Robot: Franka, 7 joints.
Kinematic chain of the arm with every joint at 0, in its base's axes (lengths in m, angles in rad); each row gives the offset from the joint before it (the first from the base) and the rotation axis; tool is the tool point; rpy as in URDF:
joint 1: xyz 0 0 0.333 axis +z
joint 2: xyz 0 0 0 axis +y
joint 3: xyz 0 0 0.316 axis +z
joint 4: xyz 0.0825 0 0 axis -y
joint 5: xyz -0.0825 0 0.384 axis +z
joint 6: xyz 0 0 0 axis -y
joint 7: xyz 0.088 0 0 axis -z
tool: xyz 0 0 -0.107 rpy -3.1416 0 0
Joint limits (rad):
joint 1: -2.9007..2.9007
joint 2: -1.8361..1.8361
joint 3: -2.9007..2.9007
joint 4: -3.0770..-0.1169
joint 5: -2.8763..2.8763
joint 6: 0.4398..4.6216
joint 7: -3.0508..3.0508
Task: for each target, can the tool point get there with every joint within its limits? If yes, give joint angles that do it. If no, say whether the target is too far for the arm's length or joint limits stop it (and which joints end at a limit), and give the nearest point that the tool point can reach.
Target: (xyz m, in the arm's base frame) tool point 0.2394 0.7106 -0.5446
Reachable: no: too far | nearest point 0.1831 0.5436 -0.2745 | short by 0.323 m
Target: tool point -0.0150 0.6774 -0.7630
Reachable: no: too far | nearest point -0.0108 0.4899 -0.3189 | short by 0.482 m
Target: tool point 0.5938 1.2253 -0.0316
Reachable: no: too far | nearest point 0.3614 0.7457 0.1111 | short by 0.552 m
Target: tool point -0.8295 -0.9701 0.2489
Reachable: no: too far | nearest point -0.5563 -0.6506 0.2766 | short by 0.421 m
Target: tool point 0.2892 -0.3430 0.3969
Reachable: yes | joints 1.0265 0.8159 -1.9299 -2.5009 0.7715 2.3115 -2.5796
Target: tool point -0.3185 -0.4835 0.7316
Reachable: yes | joints -1.2560 1.1557 -2.1838 -1.1503 -2.4162 3.5341 0.4851
